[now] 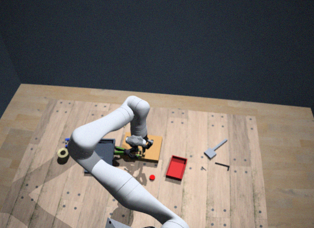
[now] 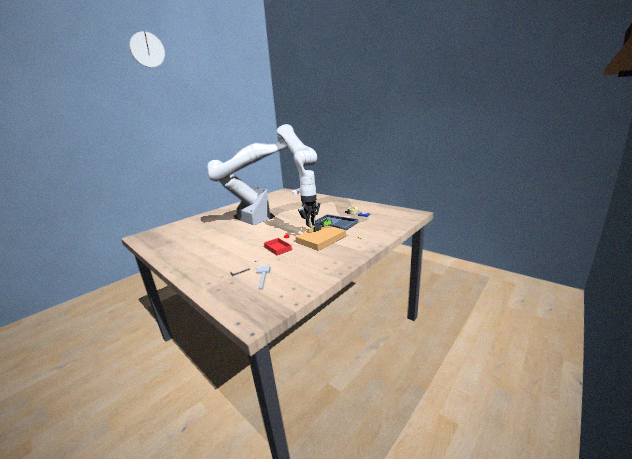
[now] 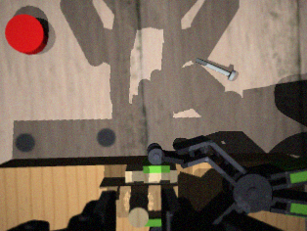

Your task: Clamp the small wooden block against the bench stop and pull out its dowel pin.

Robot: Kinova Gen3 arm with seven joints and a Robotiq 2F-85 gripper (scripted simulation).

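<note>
The dowel pin is 30 mm below my hand. Also, from my hand: bench board (60 mm below, 60 mm ahead, 10 mm to the left); wooden block (40 mm below); red disc (100 mm behind, 80 mm to the right, 80 mm below).
</note>
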